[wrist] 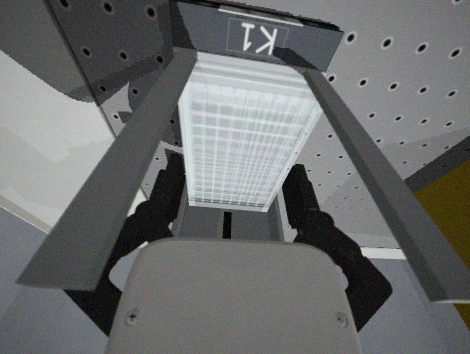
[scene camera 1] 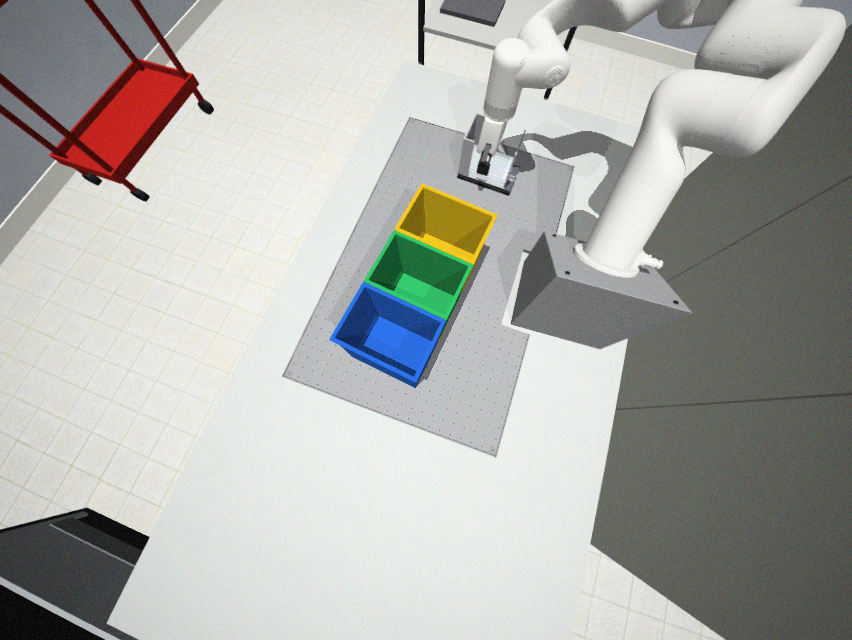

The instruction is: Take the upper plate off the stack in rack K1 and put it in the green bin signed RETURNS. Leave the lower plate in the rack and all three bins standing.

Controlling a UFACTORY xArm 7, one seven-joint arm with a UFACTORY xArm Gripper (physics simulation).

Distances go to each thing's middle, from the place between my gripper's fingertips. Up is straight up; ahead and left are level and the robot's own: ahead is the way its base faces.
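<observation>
There's the clear gridded plate (scene camera 1: 500, 163), and my hand is 1 cm above it. The blue bin (scene camera 1: 379, 329) is 4 cm above my hand, 57 cm to the left of it and 8 cm ahead of it. The green bin (scene camera 1: 426, 277) is 4 cm above my hand too, 44 cm to the left of it and 6 cm ahead of it, and the yellow bin (scene camera 1: 454, 226) is 4 cm above my hand, 31 cm to the left of it and 4 cm ahead of it.
</observation>
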